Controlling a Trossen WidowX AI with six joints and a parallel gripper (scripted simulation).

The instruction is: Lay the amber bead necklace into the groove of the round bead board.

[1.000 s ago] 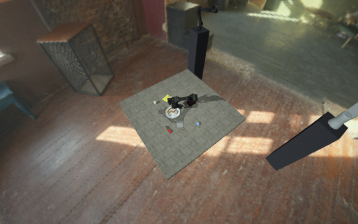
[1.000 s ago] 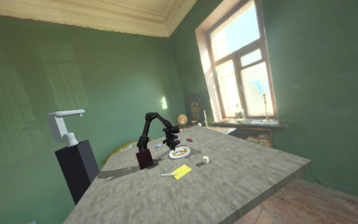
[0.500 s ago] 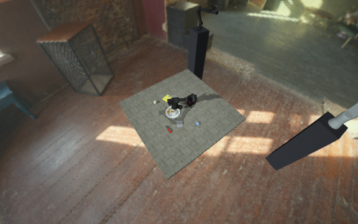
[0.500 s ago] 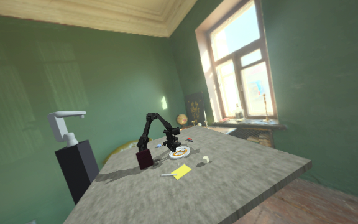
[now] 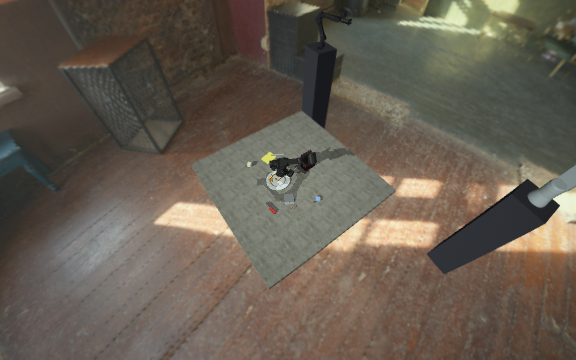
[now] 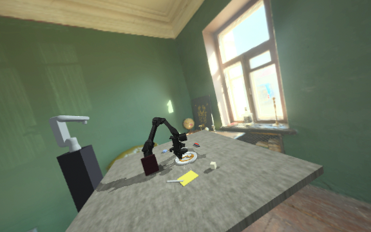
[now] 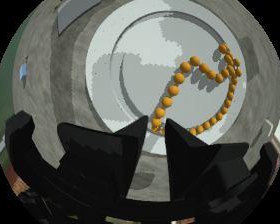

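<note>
Right now my gripper tip is 5 cm short of the board, 1 cm to the right of it and 1 cm above it. The rest, counted from my gripper tip: grey square (6 cm ahead, 22 cm to the left, 1 cm below); then white stick (8 cm behind, 24 cm to the right, 1 cm below); then yellow card (26 cm to the right, 1 cm below).
</note>
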